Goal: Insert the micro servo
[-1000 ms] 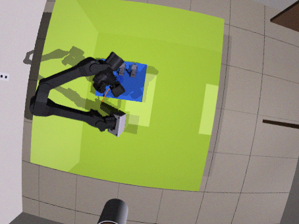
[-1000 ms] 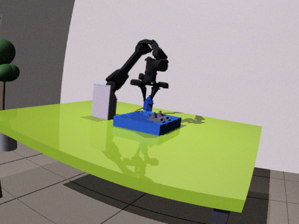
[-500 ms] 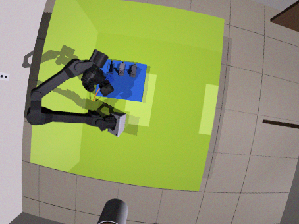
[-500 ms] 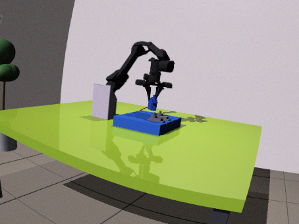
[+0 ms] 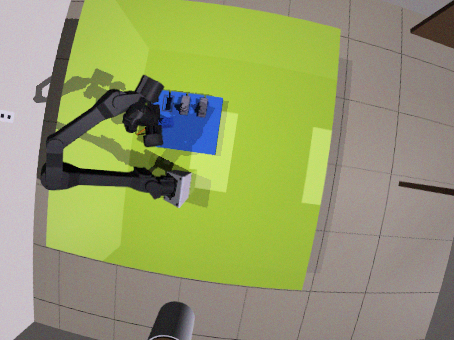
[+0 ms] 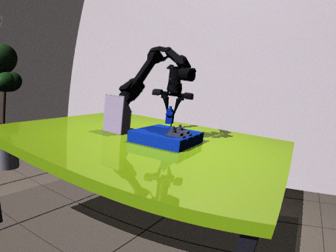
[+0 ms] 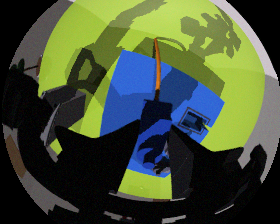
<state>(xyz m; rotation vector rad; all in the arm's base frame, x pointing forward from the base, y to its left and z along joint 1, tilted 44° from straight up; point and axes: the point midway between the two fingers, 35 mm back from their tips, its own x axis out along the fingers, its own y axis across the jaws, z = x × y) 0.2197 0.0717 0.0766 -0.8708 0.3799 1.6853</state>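
The blue deck lies 10 mm behind my gripper tip, 70 mm to the right of it and 100 mm below it.
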